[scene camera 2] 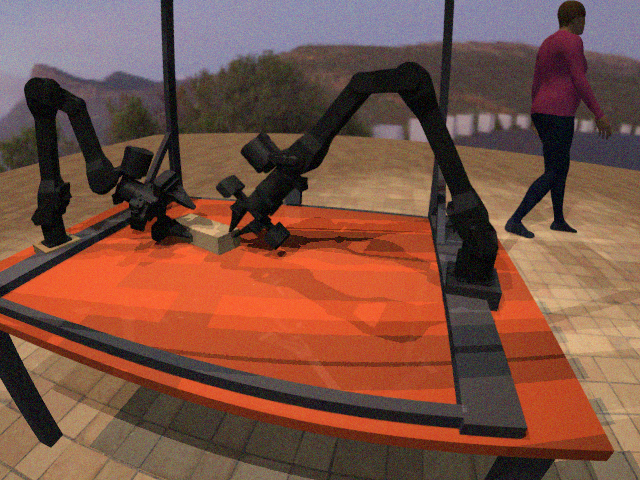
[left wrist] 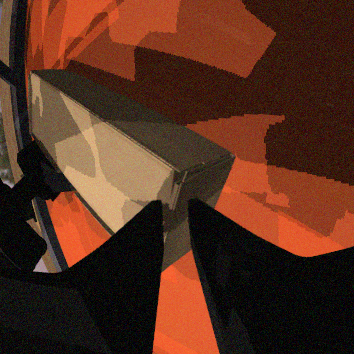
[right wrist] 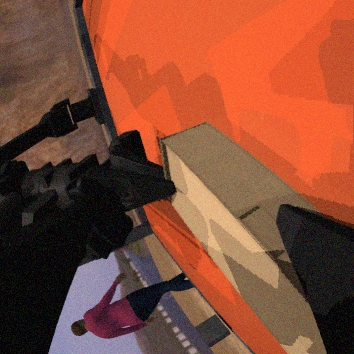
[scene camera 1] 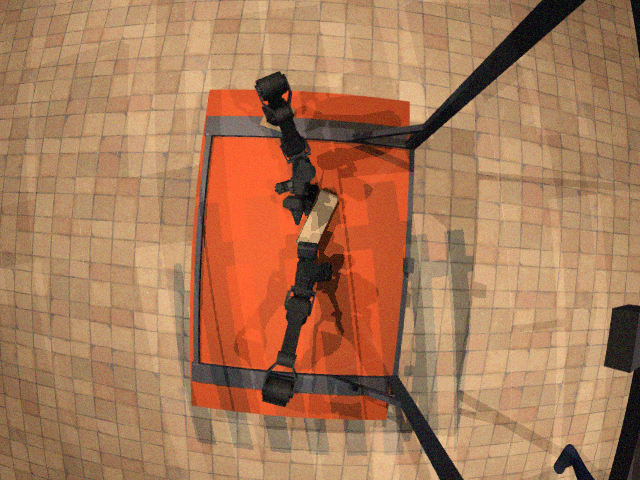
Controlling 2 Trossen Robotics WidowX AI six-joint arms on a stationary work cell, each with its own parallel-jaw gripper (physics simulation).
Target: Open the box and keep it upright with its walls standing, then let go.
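Pixels of known places: left gripper, fingertip midpoint: [scene camera 2: 232, 234] [left wrist: 174, 208] [right wrist: 176, 182]; right gripper, fingertip midpoint: [scene camera 2: 193, 222] [left wrist: 53, 221] [right wrist: 186, 214] [scene camera 1: 302, 220]; left arm's base at its link origin: [scene camera 2: 473, 275] [right wrist: 92, 106]; right arm's base at its link origin: [scene camera 2: 56, 241] [left wrist: 29, 203].
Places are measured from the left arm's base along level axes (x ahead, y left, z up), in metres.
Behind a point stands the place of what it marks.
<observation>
A long tan cardboard box [scene camera 1: 318, 216] {x 0.628, y -0.031, z 0.000 m} [scene camera 2: 209, 233] {x 0.566, y 0.009, z 0.001 m} [left wrist: 105, 158] {x 0.565, y -0.029, z 0.000 m} [right wrist: 225, 197] {x 0.596, y 0.011, z -0.001 m} lies flat and closed on the orange table [scene camera 1: 247, 286] {x 0.344, y 0.168, z -0.038 m} [scene camera 2: 318, 295] {x 0.269, y 0.100, z -0.038 m}. My left gripper [scene camera 1: 309, 245] {x 0.521, y -0.017, z -0.004 m} [scene camera 2: 237, 224] {x 0.521, y -0.017, z -0.004 m} [left wrist: 174, 208] {x 0.521, y -0.017, z -0.004 m} is at the box's lower end in scene camera 1. Its fingers stand close together, pinching the edge at that end. My right gripper [scene camera 1: 306, 200] [scene camera 2: 177, 216] is open at the box's other end. One of its fingers reaches over the box top in the right wrist view. The other finger stays off to the side.
A dark metal frame [scene camera 1: 201, 238] [scene camera 2: 480, 362] runs round the table's edge, with upright posts [scene camera 2: 168, 95] {x 0.936, y -0.289, z 0.319 m} at the back. The left arm's base [scene camera 2: 475, 267] {x 0.004, y 0.028, z 0.031 m} stands on the right rail. A person [scene camera 2: 547, 119] walks beyond the table.
</observation>
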